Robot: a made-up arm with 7 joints. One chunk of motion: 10 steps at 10 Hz.
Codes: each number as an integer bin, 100 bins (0 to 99) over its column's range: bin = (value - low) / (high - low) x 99, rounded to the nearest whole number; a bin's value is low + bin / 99 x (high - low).
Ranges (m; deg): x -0.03..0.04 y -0.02..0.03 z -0.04..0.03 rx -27..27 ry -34..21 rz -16..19
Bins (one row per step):
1: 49 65 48 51 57 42
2: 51 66 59 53 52 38
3: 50 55 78 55 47 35
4: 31 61 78 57 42 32
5: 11 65 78 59 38 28
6: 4 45 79 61 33 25
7: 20 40 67 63 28 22
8: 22 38 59 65 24 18
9: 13 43 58 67 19 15
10: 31 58 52 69 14 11
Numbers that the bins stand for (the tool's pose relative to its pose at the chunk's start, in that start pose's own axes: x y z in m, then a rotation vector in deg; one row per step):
1: 0.0046 0.0128 -0.0061 0.82 -2.33 -1.15
2: 0.0061 0.0133 0.0017 1.91 -5.11 -2.57
3: 0.0054 0.0078 0.0152 3.00 -7.89 -3.63
4: -0.0081 0.0108 0.0152 4.09 -10.67 -4.69
5: -0.0222 0.0128 0.0152 5.18 -12.89 -6.10
6: -0.0272 0.0027 0.0159 6.27 -15.67 -7.16
7: -0.0159 0.0002 0.0074 7.36 -18.44 -8.22
8: -0.0144 -0.0008 0.0017 8.45 -20.67 -9.64
9: -0.0208 0.0017 0.0010 9.55 -23.44 -10.70
10: -0.0081 0.0093 -0.0032 10.64 -26.22 -12.11

